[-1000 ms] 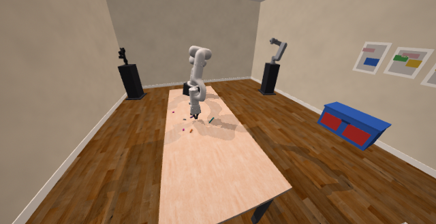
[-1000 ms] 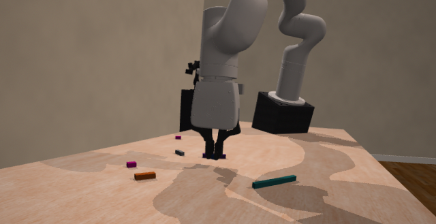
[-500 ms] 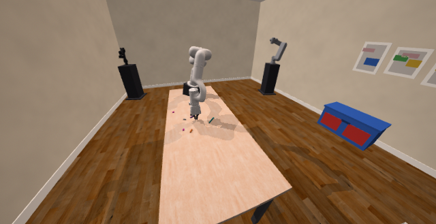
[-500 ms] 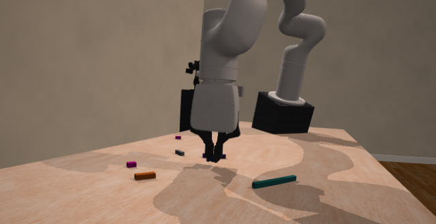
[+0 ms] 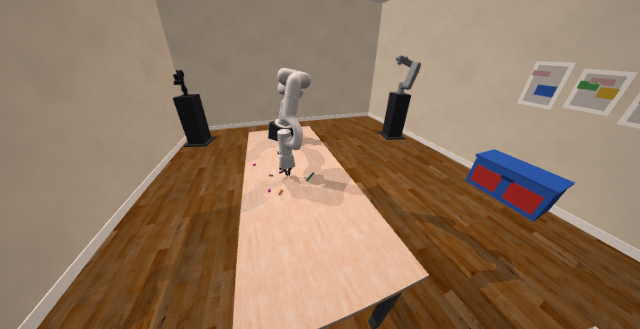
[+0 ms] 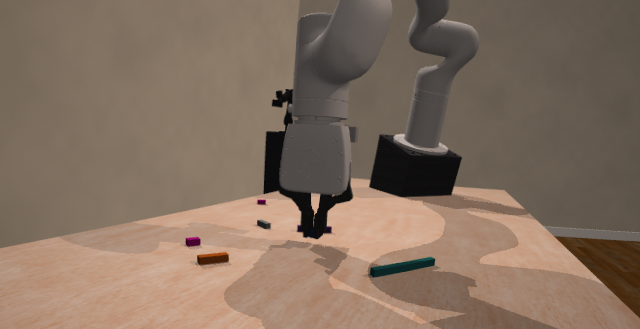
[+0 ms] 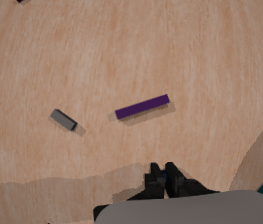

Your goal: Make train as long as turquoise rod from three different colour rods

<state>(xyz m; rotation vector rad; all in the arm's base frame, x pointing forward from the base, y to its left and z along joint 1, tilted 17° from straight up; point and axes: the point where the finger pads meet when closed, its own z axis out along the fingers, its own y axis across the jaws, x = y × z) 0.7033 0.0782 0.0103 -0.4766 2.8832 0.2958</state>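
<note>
The blue rod is 2 cm below my hand. Also, from my hand: turquoise rod (1 cm ahead, 16 cm to the left, 3 cm below); then grey rod (2 cm behind, 12 cm to the right, 3 cm below); then purple rod (6 cm behind, 4 cm to the right, 3 cm below).
</note>
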